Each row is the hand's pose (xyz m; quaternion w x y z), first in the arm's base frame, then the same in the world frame.
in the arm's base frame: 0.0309 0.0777 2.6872 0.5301 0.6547 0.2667 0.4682
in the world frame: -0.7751 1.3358 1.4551 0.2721 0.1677 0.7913 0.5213
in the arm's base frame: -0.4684 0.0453 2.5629 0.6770 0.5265 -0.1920 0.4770
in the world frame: -0.8155 0.8519 1.6283 0.3682 0.3158 0.4014 0.7769
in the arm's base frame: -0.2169 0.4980 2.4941 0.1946 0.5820 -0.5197 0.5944
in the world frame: -1.1670 1.0308 1.2857 0.0016 -0.7237 -0.2006 -0.6603
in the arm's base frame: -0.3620 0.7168 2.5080 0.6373 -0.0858 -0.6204 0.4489
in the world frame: -1.4065 0.9226 1.2952 0.1972 0.1586 -0.2958 0.9211
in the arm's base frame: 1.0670 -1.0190 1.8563 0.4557 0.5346 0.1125 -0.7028
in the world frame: 0.7035 1.7077 0.6537 0.9225 0.1038 0.2254 -0.2958
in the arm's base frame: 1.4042 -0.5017 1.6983 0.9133 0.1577 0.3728 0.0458
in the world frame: 0.3345 1.9090 0.1745 0.6383 -0.4092 0.4540 0.4680
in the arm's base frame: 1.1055 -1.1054 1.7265 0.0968 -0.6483 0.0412 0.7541
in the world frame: 0.8288 1.6653 0.5628 0.6120 0.4530 0.1242 -0.6363
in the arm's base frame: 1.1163 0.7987 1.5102 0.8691 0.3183 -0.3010 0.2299
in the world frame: -0.8915 1.5909 -0.2783 0.6006 0.1536 0.1315 0.7736
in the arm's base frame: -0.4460 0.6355 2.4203 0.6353 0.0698 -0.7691 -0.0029
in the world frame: -1.3236 0.8024 1.2988 0.5394 0.3241 -0.4494 0.6341
